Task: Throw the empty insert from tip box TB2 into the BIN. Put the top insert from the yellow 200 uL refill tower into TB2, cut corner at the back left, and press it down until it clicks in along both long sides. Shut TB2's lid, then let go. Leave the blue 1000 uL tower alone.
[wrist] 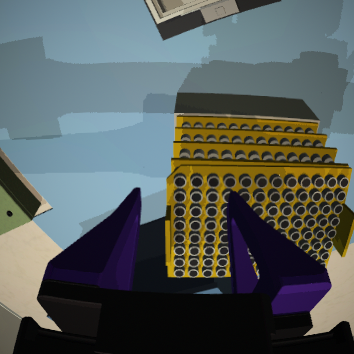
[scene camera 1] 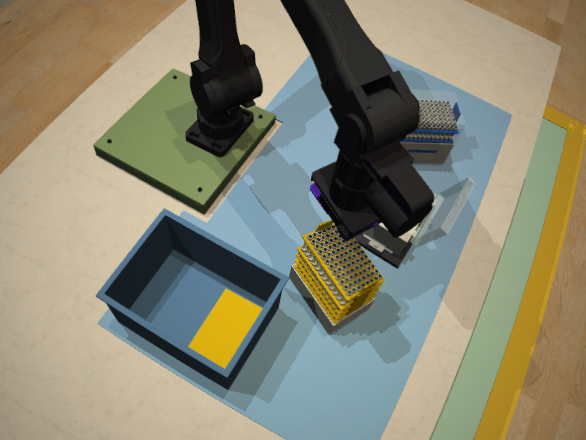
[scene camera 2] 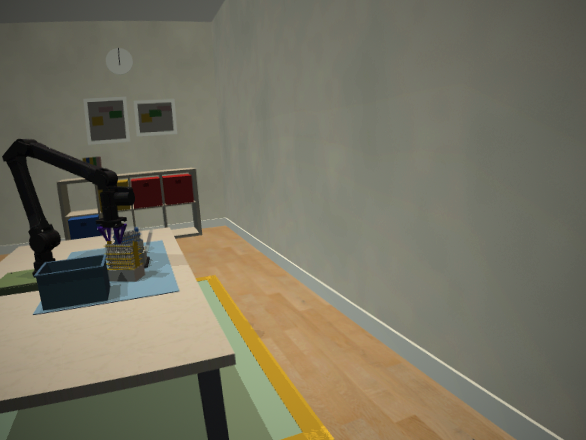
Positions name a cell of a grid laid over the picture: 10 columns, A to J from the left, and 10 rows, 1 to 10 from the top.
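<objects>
Scene camera 2 does not show the empty yellow insert, which is hidden there by a dark blue bin. I do see the insert in scene camera 1 (D8).
</objects>
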